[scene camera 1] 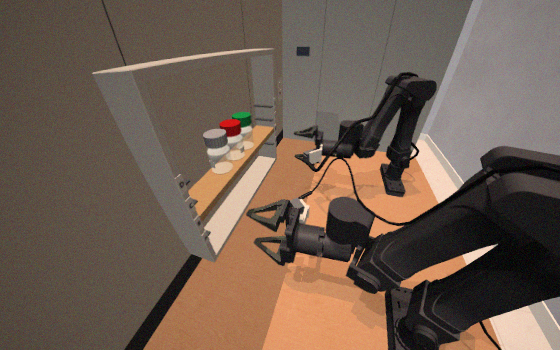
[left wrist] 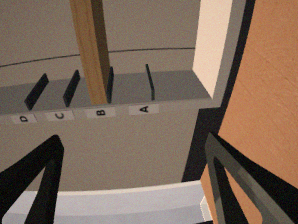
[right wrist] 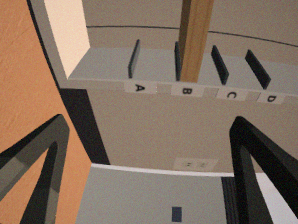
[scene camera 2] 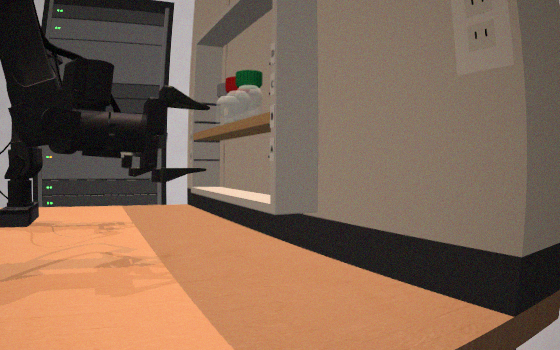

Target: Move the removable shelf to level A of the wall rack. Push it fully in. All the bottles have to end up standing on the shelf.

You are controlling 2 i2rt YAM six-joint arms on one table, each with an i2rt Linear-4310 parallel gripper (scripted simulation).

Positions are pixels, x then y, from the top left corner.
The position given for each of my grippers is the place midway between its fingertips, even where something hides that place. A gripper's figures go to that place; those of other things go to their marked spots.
Scene:
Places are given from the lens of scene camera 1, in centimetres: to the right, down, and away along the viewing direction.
my left gripper [scene camera 1: 251,227]: -6, 11, 40
wooden shelf [scene camera 1: 211,187]: -16, 3, 43

